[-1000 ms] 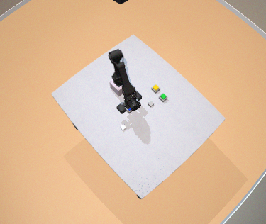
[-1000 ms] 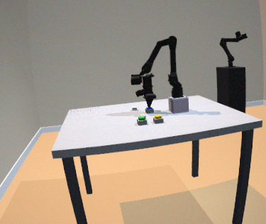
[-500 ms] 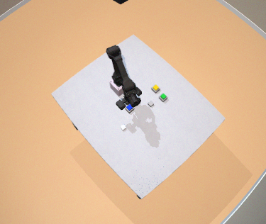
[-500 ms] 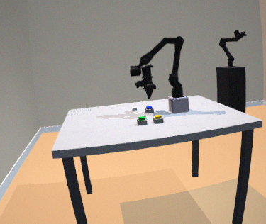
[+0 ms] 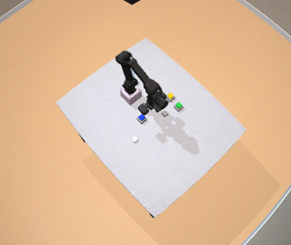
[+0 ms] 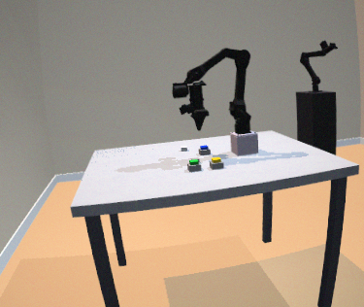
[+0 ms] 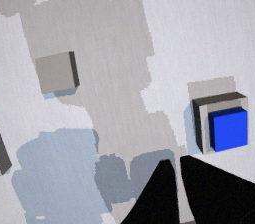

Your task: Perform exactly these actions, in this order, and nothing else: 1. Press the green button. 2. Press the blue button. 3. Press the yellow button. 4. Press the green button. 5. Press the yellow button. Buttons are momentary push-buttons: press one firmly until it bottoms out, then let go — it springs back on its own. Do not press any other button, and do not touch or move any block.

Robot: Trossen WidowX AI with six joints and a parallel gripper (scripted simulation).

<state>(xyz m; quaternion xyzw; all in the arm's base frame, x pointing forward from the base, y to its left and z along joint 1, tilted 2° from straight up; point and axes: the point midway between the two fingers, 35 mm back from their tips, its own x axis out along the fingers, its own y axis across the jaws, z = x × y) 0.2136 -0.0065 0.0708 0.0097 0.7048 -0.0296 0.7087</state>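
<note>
My gripper tip is 10 mm past the yellow button, 190 mm to the right of it and 100 mm above it. From my gripper tip the other things lie so: small grey block: 50 mm ahead, 80 mm to the left, 120 mm below; blue button: 40 mm behind, 60 mm to the right, 100 mm below; green button: 80 mm ahead, 180 mm to the left, 100 mm below.
</note>
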